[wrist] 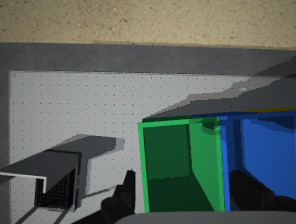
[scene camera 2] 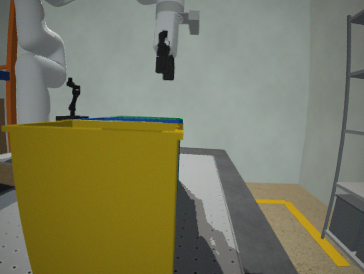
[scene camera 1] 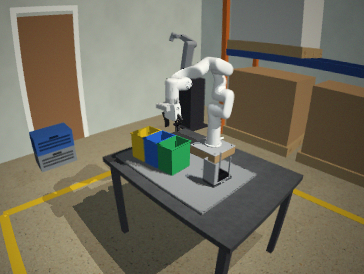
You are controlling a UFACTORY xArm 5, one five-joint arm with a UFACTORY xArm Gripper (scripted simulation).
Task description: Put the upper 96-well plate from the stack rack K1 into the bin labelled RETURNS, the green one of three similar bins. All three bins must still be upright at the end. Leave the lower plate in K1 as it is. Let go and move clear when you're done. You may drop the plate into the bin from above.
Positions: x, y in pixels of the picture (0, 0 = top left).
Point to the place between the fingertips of the gripper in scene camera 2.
165, 77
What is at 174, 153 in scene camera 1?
A green bin.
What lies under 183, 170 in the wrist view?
A green bin.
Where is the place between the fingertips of the gripper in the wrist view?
182, 186
